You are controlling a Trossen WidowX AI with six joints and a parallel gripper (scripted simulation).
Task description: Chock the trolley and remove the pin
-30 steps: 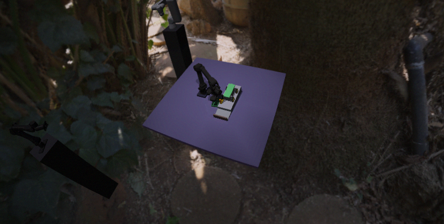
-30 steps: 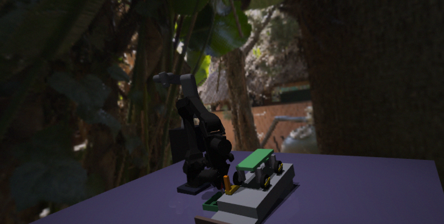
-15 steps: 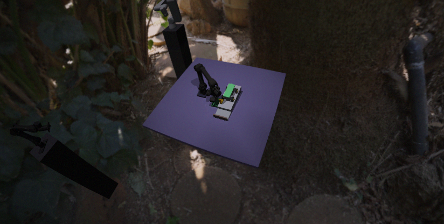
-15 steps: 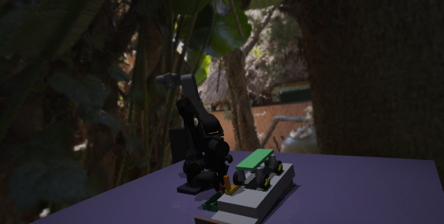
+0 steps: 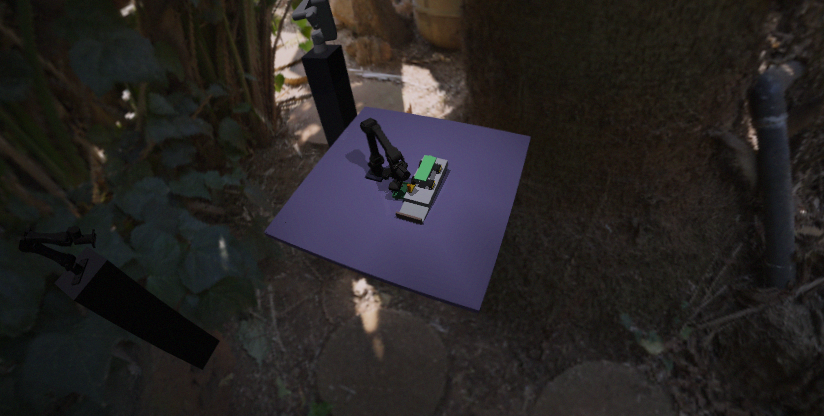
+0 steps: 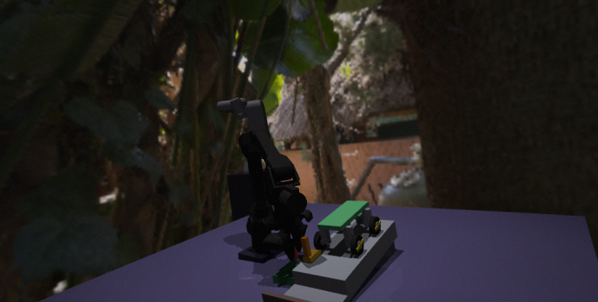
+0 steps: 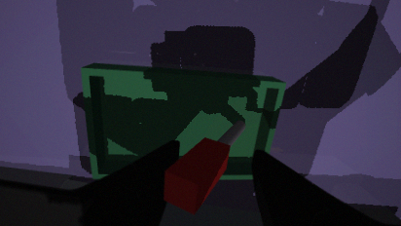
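Now: the yellow chock 8 cm ahead of my gripper tip, 4 cm above it and 3 cm to the right of it. From my gripper tip the other things lie so: brown strip: 21 cm to the right, 12 cm ahead, 2 cm below; then stop pin: right at my gripper tip; then green-decked trolley: 14 cm ahead, 7 cm to the left, 7 cm above.
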